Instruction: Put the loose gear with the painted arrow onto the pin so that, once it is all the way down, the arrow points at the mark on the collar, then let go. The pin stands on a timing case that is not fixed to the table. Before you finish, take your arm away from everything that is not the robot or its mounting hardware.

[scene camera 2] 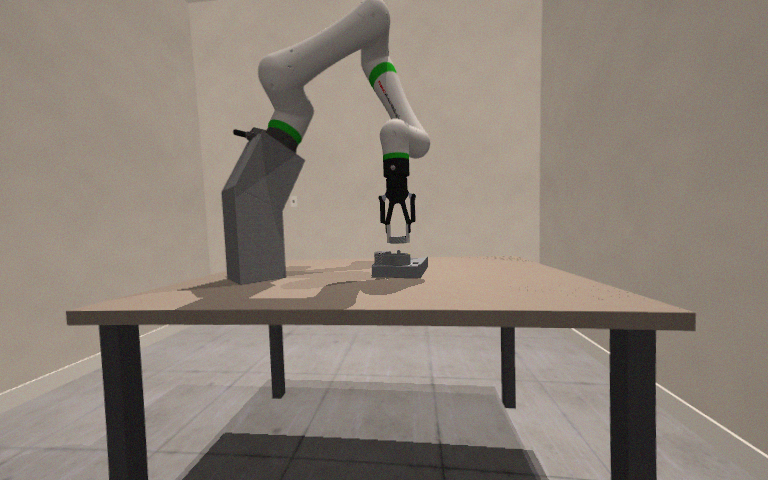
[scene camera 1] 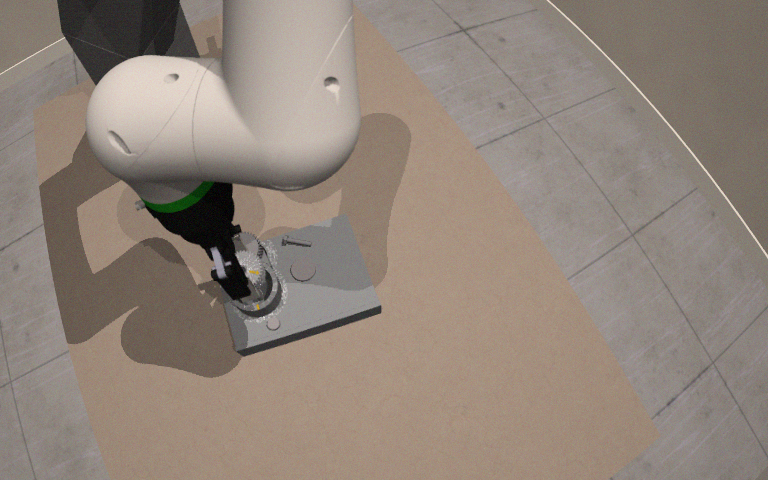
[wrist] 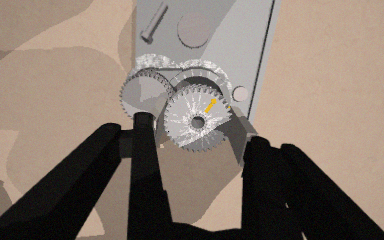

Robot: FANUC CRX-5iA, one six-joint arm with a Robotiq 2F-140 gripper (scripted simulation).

Labels:
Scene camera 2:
gripper: 398, 242
grey timing case: 395, 265
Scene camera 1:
gripper: 245, 275
grey timing case: 341, 292
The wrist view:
gripper: 197, 114
grey timing case: 236, 53
gear: 194, 100

